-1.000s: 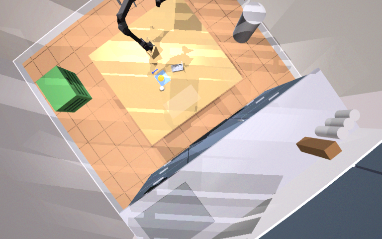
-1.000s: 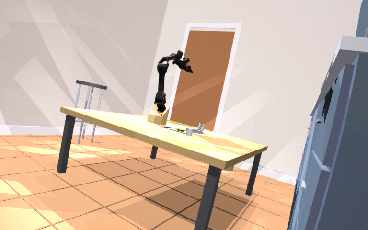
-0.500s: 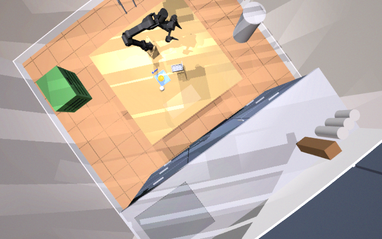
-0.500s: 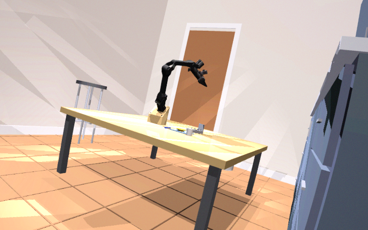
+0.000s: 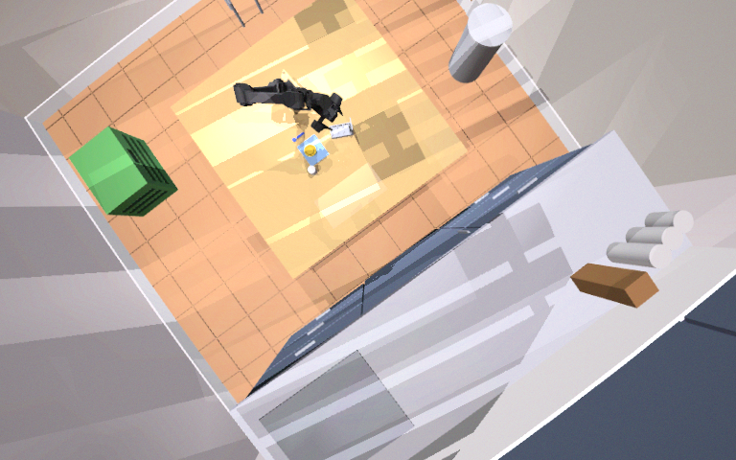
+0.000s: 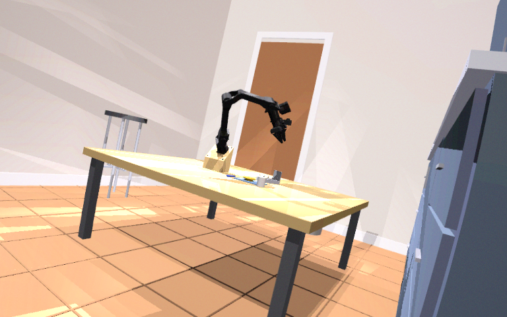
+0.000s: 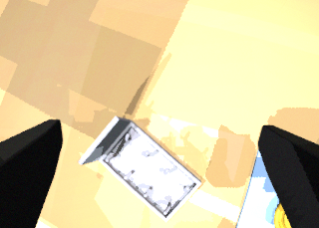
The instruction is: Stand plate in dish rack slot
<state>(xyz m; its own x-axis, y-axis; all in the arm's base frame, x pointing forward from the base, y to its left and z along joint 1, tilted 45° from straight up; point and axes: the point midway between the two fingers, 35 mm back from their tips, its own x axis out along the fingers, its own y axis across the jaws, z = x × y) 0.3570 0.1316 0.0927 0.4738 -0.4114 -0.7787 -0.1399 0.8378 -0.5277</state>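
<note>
Now: gripper tip 250 mm above the yellow plate, 180 mm to the left of it and 90 mm past it. Round my gripper tip: dish rack 240 mm below, 60 mm behind, 40 mm to the left; then blue mat 260 mm below, 170 mm to the right, 80 mm behind; then white mug 250 mm to the right, 240 mm below, 10 mm ahead.
</note>
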